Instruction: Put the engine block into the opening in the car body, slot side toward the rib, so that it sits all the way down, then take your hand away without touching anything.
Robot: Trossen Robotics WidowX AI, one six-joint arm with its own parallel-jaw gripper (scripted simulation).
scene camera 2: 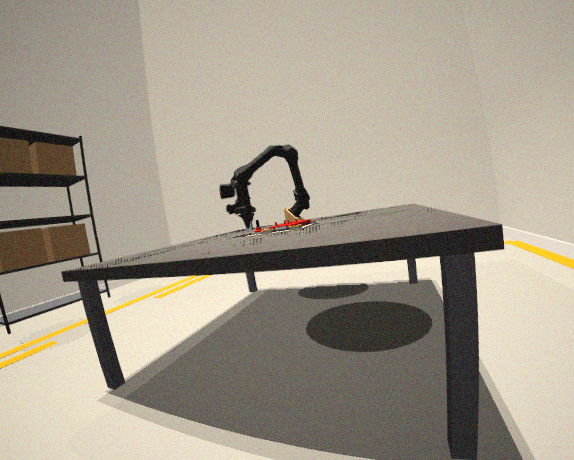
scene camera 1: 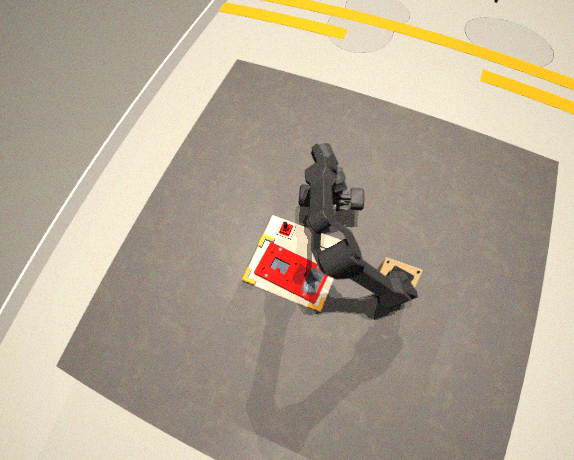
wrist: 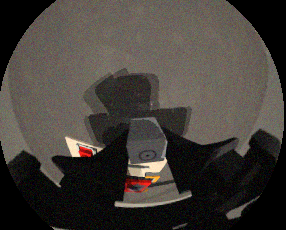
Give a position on an engine block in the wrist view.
146, 143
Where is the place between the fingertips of my gripper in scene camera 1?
329, 209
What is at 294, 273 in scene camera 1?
A red car body.
